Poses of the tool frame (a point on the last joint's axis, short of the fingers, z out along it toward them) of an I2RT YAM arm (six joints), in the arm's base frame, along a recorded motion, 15 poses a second.
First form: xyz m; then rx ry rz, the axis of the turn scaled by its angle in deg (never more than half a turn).
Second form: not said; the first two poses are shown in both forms.
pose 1, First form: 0.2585 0.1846 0.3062 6.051 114.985 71.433
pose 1, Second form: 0.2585 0.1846 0.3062 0.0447 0.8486 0.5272 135.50
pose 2, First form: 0.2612 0.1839 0.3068 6.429 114.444 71.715
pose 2, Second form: 0.2612 0.1839 0.3068 0.0475 0.8464 0.5304 135.21
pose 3, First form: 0.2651 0.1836 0.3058 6.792 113.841 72.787
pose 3, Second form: 0.2651 0.1836 0.3058 0.0502 0.8414 0.5380 135.29
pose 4, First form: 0.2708 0.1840 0.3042 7.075 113.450 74.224
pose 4, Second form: 0.2708 0.1840 0.3042 0.0521 0.8357 0.5467 135.76
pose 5, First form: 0.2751 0.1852 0.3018 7.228 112.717 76.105
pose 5, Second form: 0.2751 0.1852 0.3018 0.0531 0.8276 0.5588 136.20
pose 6, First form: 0.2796 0.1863 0.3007 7.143 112.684 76.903
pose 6, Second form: 0.2796 0.1863 0.3007 0.0523 0.8248 0.5629 136.61
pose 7, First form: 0.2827 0.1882 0.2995 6.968 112.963 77.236
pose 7, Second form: 0.2827 0.1882 0.2995 0.0509 0.8244 0.5637 137.02
